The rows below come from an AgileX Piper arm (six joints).
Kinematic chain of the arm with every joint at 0, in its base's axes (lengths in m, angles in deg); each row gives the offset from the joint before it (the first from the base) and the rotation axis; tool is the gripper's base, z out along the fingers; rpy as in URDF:
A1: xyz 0 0 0.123 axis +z
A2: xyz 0 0 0 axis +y
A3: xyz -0.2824 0 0.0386 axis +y
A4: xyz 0.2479 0 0.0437 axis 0.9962 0 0.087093
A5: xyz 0 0 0 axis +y
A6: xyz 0.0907 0 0.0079 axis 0.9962 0 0.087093
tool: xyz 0 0 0 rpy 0 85.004 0
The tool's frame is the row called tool.
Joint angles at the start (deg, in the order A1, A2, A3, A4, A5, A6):
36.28, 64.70, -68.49, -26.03, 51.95, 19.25
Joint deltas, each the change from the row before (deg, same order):
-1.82, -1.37, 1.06, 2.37, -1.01, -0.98
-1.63, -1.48, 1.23, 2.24, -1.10, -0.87
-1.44, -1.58, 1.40, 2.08, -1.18, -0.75
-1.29, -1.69, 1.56, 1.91, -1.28, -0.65
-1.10, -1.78, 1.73, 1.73, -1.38, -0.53
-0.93, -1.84, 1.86, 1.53, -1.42, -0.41
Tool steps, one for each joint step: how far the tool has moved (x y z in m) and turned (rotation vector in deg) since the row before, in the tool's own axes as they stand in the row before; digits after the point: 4 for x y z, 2 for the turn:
0.0042, -0.0053, -0.0028, -0.68, -0.34, 1.70
0.0046, -0.0045, -0.0032, -0.71, -0.52, 1.61
0.0050, -0.0038, -0.0035, -0.72, -0.67, 1.51
0.0054, -0.0033, -0.0038, -0.69, -0.84, 1.41
0.0058, -0.0027, -0.0039, -0.69, -0.97, 1.30
0.0062, -0.0022, -0.0039, -0.65, -1.03, 1.18

